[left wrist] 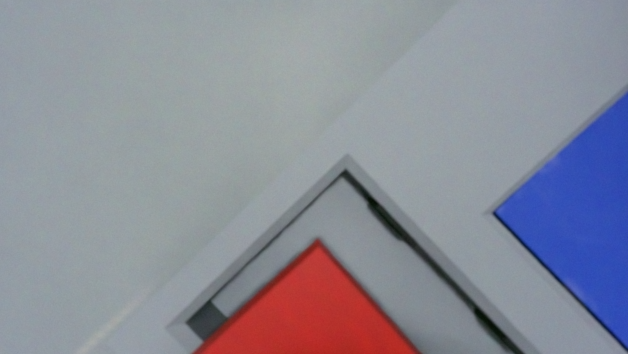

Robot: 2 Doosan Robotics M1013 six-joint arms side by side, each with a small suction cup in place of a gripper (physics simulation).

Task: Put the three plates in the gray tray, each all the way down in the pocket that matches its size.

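Frame: origin at the left arm's base, x right, y ahead, z up, level; centimetres.
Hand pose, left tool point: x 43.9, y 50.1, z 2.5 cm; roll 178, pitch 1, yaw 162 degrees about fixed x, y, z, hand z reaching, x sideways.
Observation:
Things, the pixels of their top centre, and the offset from my left tool point. "spot": a spot on its surface instead. Level surfaces: height alone.
- red plate, surface spot: (315, 305) spot: dx -0.8, dy -4.1, dz +1.2 cm
- gray tray, surface spot: (425, 115) spot: dx -4.8, dy -7.4, dz -0.2 cm
- blue plate, surface spot: (575, 210) spot: dx -8.0, dy -3.8, dz -0.6 cm
- pale table top, surface height: dz -2.5 cm
- dark gray patch, surface spot: (206, 320) spot: dx +2.9, dy -3.5, dz -1.3 cm
A red plate (315, 305) shows at the bottom of the left wrist view, one corner pointing up. It hangs on my left suction cup, which is itself out of view. The plate is over the open pocket at the corner of the gray tray (425, 115), and its corner stands apart from the pocket's corner. Its height above the pocket floor is hard to tell. A blue plate (575, 210) lies in another pocket at the right. The third plate does not show. My right suction cup is not in view.
The pale table top (125, 125) lies beyond the tray's edge at the upper left. Dark narrow strips run along the right wall of the open pocket, and a dark gray patch (206, 320) shows near its left corner.

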